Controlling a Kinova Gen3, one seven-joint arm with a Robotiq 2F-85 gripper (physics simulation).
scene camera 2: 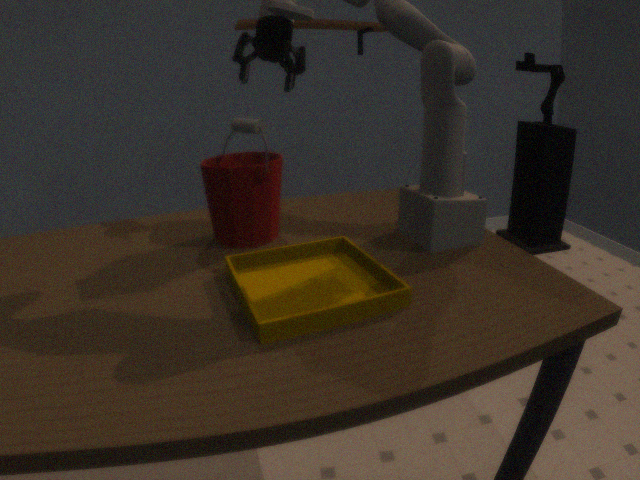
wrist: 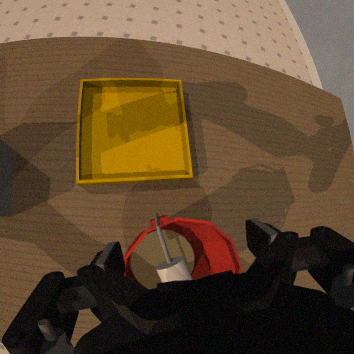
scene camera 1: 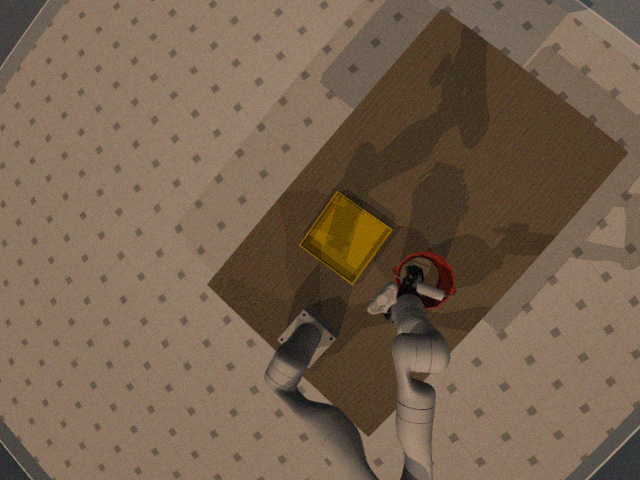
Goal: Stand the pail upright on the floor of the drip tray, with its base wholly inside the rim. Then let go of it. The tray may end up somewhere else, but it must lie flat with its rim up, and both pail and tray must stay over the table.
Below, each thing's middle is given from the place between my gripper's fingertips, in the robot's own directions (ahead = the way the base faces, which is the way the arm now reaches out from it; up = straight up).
The yellow drip tray (scene camera 2: 289,291) is 310 mm below my hand, 210 mm to the left of it and 40 mm behind it.
